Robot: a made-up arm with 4 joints.
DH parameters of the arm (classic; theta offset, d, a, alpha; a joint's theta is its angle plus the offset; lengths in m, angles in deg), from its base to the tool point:
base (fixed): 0 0.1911 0 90
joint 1: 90 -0.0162 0.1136 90
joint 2: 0 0.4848 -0.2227 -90
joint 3: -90 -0.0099 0.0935 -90
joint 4: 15.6 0 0.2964 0
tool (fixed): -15.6 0.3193 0 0
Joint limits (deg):
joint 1: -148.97..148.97
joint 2: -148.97..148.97
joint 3: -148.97..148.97
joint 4: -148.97..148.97
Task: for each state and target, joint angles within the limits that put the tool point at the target. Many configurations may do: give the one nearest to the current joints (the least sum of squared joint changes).
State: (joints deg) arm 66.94 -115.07 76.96 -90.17
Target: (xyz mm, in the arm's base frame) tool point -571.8 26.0 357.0
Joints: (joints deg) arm 92.53 -142.72 119.98 -117.08
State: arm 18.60 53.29 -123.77 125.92
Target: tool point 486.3 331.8 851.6
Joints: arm 47.43 35.05 -101.81 112.22
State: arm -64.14 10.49 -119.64 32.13
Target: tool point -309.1 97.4 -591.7
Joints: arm -69.28 -9.96 -116.98 23.67
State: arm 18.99 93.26 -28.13 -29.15
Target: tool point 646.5 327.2 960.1
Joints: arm 36.27 109.25 -52.13 -14.73
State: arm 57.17 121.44 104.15 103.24
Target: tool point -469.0 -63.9 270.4
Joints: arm 101.33 132.94 83.21 89.07
